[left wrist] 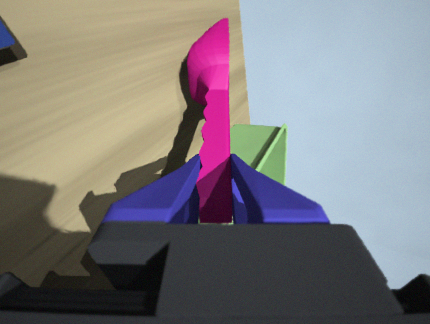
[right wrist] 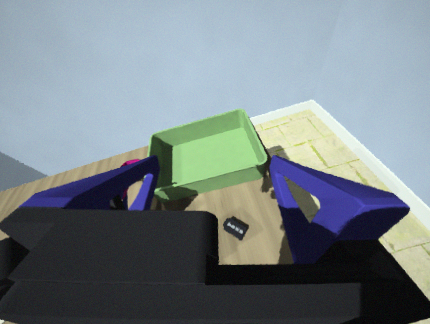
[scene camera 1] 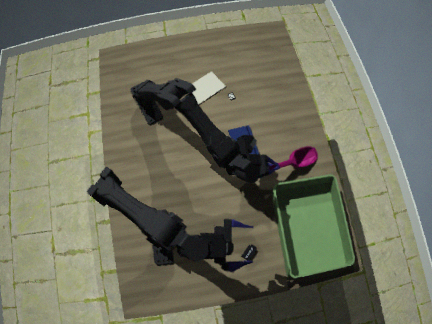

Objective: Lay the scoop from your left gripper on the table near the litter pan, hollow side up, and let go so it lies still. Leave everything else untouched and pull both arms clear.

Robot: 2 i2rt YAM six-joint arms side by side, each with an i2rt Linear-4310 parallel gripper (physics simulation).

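Frame: origin at the left arm's base, x down, y right, z back, level; millimetres.
Where they show: left gripper, fingertip midpoint: (left wrist: 215,161) (scene camera 1: 277,167); right gripper, fingertip midpoint: (right wrist: 214,161) (scene camera 1: 252,244); left arm's base at its link origin: (scene camera 1: 146,103).
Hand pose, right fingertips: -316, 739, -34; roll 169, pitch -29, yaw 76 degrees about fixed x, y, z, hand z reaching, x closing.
Things, the pixels of their top centre, and the offset from my right fingertips, as dx, dy, dz. "spot": a spot on its surface instead. Level surfaces: height alone.
- green litter pan at its top centre: (left wrist: 265,247) (right wrist: 199,145) (scene camera 1: 314,224) +232, +35, -262
- small black block at its top centre: (right wrist: 233,227) (scene camera 1: 249,251) +300, -6, -26
- blue object at its top centre: (scene camera 1: 243,142) +304, -383, -222
- white flat rectangle at a spot on its surface: (scene camera 1: 210,87) spot: +311, -669, -233
- small whitish cube at its top centre: (scene camera 1: 231,96) +314, -590, -290
- wooden table at its surface level: dx +316
A magenta scoop (scene camera 1: 304,157) (left wrist: 216,115) has its handle between the fingers of my left gripper (scene camera 1: 273,166) (left wrist: 215,161), which is shut on it. In scene camera 1 its bowl shows its hollow side up, just above the pan's upper edge in the picture. In the left wrist view its shadow lies beside it on the table, so it seems a little above the wood. The green litter pan (scene camera 1: 281,235) (left wrist: 285,155) (right wrist: 210,186) stands at the table's right side. My right gripper (scene camera 1: 251,245) (right wrist: 214,161) is open and empty, left of the pan in scene camera 1.
A small black block (scene camera 1: 249,251) (right wrist: 236,228) lies near the right fingers. A blue object (scene camera 1: 240,132) (left wrist: 6,40) lies partly under the left arm. A white flat rectangle (scene camera 1: 210,87) and a small whitish cube (scene camera 1: 231,96) lie farther up. The wooden table (scene camera 1: 260,55) ends just beyond the scoop.
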